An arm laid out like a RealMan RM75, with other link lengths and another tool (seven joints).
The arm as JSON. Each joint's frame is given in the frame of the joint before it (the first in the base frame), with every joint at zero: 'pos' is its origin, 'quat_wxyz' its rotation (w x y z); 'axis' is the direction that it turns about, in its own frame. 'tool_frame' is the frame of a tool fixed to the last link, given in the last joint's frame.
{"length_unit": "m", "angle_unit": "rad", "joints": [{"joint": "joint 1", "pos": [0.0, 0.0, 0.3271], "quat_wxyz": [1.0, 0.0, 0.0, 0.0], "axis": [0.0, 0.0, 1.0]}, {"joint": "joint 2", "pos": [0.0, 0.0, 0.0], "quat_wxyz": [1.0, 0.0, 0.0, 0.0], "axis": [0.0, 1.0, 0.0]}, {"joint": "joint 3", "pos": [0.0, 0.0, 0.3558], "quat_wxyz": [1.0, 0.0, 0.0, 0.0], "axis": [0.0, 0.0, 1.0]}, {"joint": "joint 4", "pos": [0.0, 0.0, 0.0], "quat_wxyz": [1.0, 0.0, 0.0, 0.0], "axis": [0.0, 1.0, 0.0]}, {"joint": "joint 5", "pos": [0.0, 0.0, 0.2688], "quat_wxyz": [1.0, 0.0, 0.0, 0.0], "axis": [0.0, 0.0, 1.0]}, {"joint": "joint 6", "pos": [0.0, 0.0, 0.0], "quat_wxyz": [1.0, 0.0, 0.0, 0.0], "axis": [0.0, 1.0, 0.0]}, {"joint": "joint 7", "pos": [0.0, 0.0, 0.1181], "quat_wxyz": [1.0, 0.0, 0.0, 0.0], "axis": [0.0, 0.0, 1.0]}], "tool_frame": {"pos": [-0.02, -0.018, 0.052], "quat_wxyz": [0.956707, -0.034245, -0.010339, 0.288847]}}
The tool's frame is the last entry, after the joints.
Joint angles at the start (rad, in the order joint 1, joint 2, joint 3, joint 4, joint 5, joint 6, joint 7): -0.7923, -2.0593, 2.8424, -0.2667, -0.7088, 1.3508, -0.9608
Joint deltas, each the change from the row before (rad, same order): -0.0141, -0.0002, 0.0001, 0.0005, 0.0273, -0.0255, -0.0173; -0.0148, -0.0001, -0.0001, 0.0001, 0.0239, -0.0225, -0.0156; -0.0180, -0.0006, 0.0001, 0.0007, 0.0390, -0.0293, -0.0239; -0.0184, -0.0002, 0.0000, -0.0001, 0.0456, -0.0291, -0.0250; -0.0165, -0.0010, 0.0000, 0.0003, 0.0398, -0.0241, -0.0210; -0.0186, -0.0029, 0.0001, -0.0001, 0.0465, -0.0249, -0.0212; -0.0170, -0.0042, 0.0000, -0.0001, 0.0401, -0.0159, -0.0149; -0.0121, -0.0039, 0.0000, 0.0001, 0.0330, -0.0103, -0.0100; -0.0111, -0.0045, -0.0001, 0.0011, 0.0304, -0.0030, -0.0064; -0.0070, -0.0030, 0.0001, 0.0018, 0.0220, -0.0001, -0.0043; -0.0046, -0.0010, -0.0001, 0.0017, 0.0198, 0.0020, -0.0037; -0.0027, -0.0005, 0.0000, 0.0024, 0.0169, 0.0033, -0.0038; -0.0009, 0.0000, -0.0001, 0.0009, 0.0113, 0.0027, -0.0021; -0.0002, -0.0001, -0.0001, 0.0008, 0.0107, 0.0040, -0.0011; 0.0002, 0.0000, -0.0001, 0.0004, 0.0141, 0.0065, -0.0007
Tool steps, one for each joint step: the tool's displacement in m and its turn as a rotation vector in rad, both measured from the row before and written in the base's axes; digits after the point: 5 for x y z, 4 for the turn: 0.00233, 0.00395, -0.00404, -0.0224, 0.0196, 0.0101; 0.00317, 0.00434, -0.00321, -0.0184, 0.0178, 0.0070; 0.00325, 0.00415, -0.00535, -0.0303, 0.0264, 0.0105; 0.00274, 0.00373, -0.00518, -0.0324, 0.0322, 0.0094; 0.00297, 0.00304, -0.00477, -0.0273, 0.0282, 0.0061; 0.00377, 0.00265, -0.00611, -0.0310, 0.0335, 0.0029; 0.00488, 0.00172, -0.00607, -0.0276, 0.0274, -0.0049; 0.00345, 0.00040, -0.00516, -0.0229, 0.0223, -0.0059; 0.00446, -0.00055, -0.00563, -0.0242, 0.0171, -0.0119; 0.00306, -0.00100, -0.00420, -0.0188, 0.0110, -0.0095; 0.00172, -0.00115, -0.00273, -0.0165, 0.0096, -0.0081; 0.00112, -0.00156, -0.00241, -0.0155, 0.0066, -0.0063; 0.00009, -0.00120, -0.00118, -0.0097, 0.0049, -0.0037; -0.00006, -0.00149, -0.00118, -0.0097, 0.0041, -0.0043; -0.00035, -0.00212, -0.00129, -0.0128, 0.0055, -0.0063
